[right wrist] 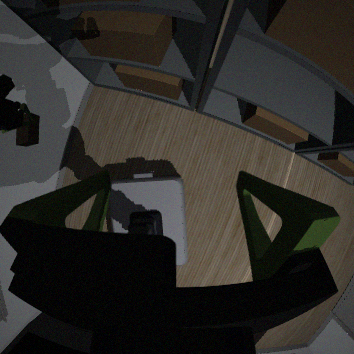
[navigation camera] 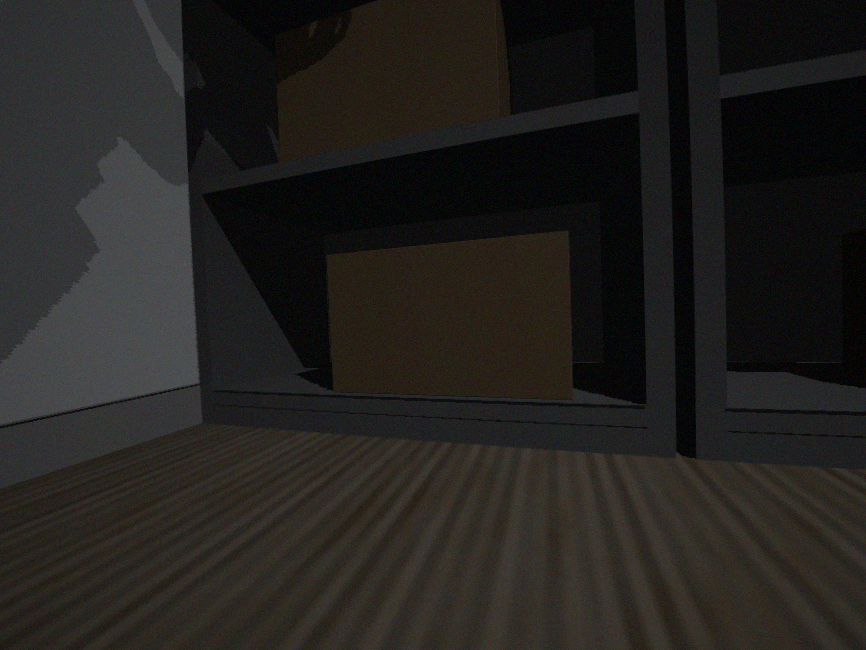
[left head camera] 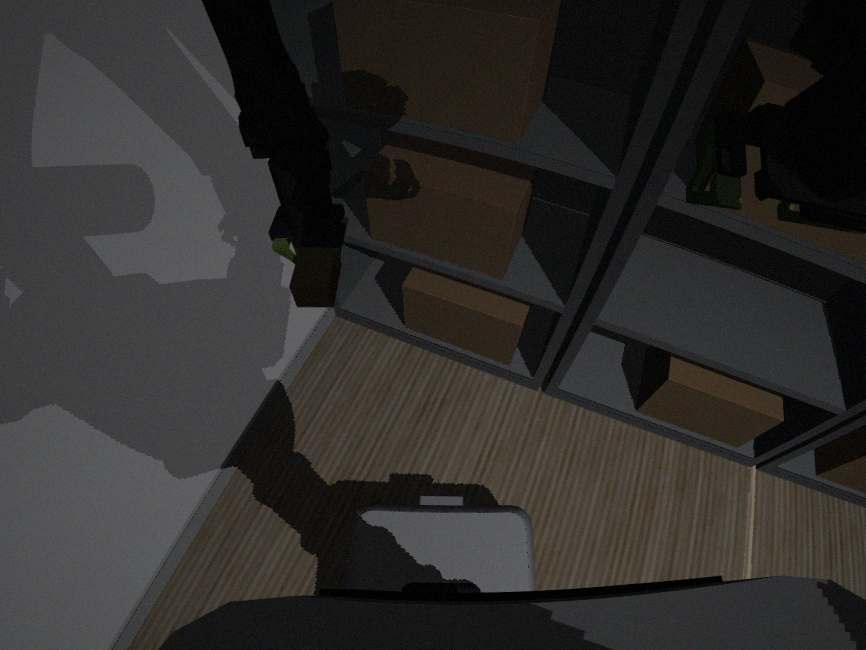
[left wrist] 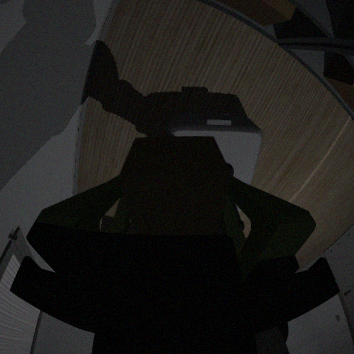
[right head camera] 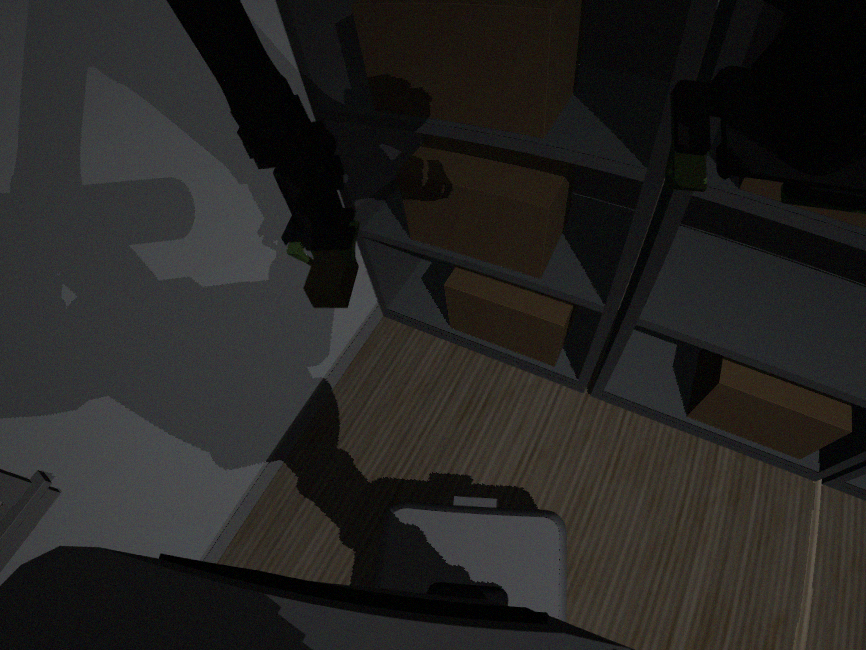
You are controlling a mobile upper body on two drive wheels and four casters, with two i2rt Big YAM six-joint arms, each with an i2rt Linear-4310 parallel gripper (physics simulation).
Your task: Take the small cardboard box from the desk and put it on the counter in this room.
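Places are measured from the left arm's base along level axes (x ahead, y up, z right), in millimetres.
Pixels of known places: left gripper, fingertip midpoint: [right wrist: 27, 122] [left head camera: 319, 264] [left wrist: 174, 177] [right head camera: 336, 266]; right gripper, fingertip midpoint: [right wrist: 173, 177] [left head camera: 734, 204] [right head camera: 726, 187].
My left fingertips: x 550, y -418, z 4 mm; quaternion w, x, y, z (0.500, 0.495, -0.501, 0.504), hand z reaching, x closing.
Observation:
Behind a point stands the place of what it marks.
The small cardboard box [left head camera: 314, 279] {x 495, y -391, z 12 mm} [right head camera: 331, 281] {x 495, y -391, z 19 mm} [left wrist: 172, 187] {x 562, y -392, z 3 mm} [right wrist: 28, 130] {x 514, y -395, z 34 mm} is a dark brown block. My left gripper [left head camera: 312, 253] {x 549, y -418, z 4 mm} [right head camera: 327, 256] {x 549, y -418, z 4 mm} [left wrist: 174, 177] {x 549, y -418, z 4 mm} is shut on it and holds it in the air, in front of the pale wall at the left of both head views. My right gripper [right wrist: 173, 177] {x 366, y -120, z 454 mm} is open, with its green fingers wide apart and the floor showing between them; it is at the upper right of both head views, in front of the shelves. The desk and the counter do not show in these views.
A grey shelf unit [left head camera: 586, 258] {x 822, y -669, z 577 mm} [right head camera: 619, 279] {x 818, y -754, z 587 mm} [navigation camera: 657, 279] {x 817, y -1150, z 590 mm} with several large cardboard boxes stands ahead, meeting the pale wall [left head camera: 83, 531] {x 129, y -913, z -672 mm} [navigation camera: 104, 314] {x 1005, y -1164, z -313 mm} at the left. My white base [left head camera: 475, 545] {x 206, y -1150, z 319 mm} [right head camera: 510, 545] {x 216, y -1150, z 330 mm} [right wrist: 172, 200] {x 165, y -1150, z 410 mm} is on the wood floor [left head camera: 594, 475] {x 464, y -1410, z 791 mm}. A grey-framed object [right head camera: 27, 503] {x 79, y -578, z -646 mm} shows at the lower left.

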